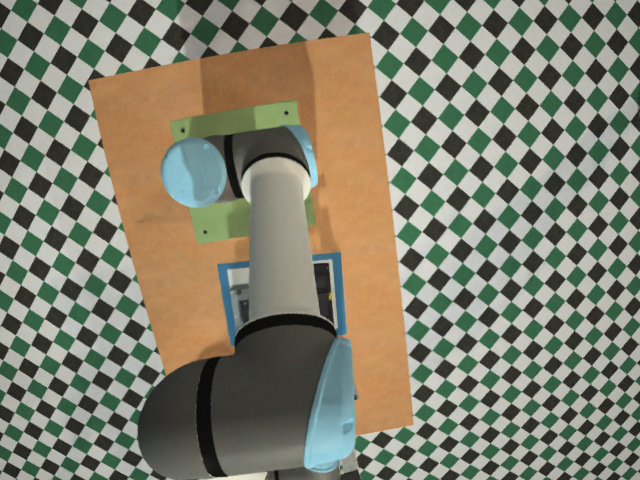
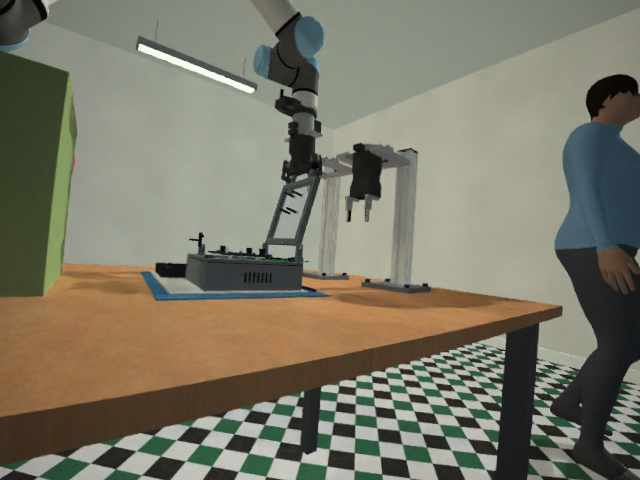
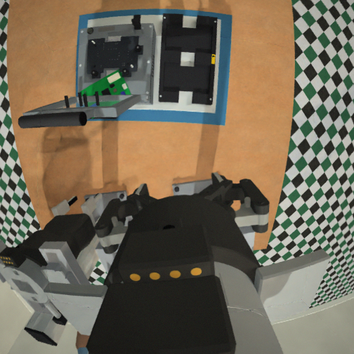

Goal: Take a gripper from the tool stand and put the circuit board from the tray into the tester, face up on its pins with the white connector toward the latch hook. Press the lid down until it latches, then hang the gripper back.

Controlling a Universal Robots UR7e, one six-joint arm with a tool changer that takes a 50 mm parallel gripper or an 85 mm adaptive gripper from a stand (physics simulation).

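Frame: origin at the arm's base, x left, y back, z up, level; millimetres.
Seen in the pictures: end effector, tool point: (image 2: 302,132).
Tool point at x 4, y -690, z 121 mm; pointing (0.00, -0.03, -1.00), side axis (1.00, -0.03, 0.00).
A point is followed by its place in that frame.
The adaptive gripper (image 2: 301,173) (image 3: 180,185) is on the arm, open and empty, high above the table, near the raised lid and the tool stand. The tester (image 2: 248,273) @[z -267, x -182, y -414 mm] (image 3: 150,65) has its framed lid (image 2: 307,217) @[z -152, x -198, y -534 mm] (image 3: 127,105) standing open, steeply tilted. The green circuit board (image 3: 105,84) lies askew on the hinge side of the tester, off the black nest (image 3: 112,52) and partly behind the lid. Its white connector (image 3: 114,77) points roughly toward the latch side. The latch hook (image 2: 200,242) @[z -218, x -33, y -394 mm] (image 3: 136,21) stands opposite the hinge. The black tray (image 3: 187,75) holds no board.
The tool stand (image 2: 405,222) @[z -127, x -259, y -836 mm] stands behind the tester, with the parallel gripper (image 2: 366,175) (image 3: 65,235) hanging on it. The tester and tray are on a blue-edged mat (image 1: 338,289) @[z -301, x 163, y -480 mm] (image 3: 226,75). A green block (image 2: 31,180) @[z -156, x -114, y -121 mm] stands at left. A person (image 2: 594,175) stands beyond the table.
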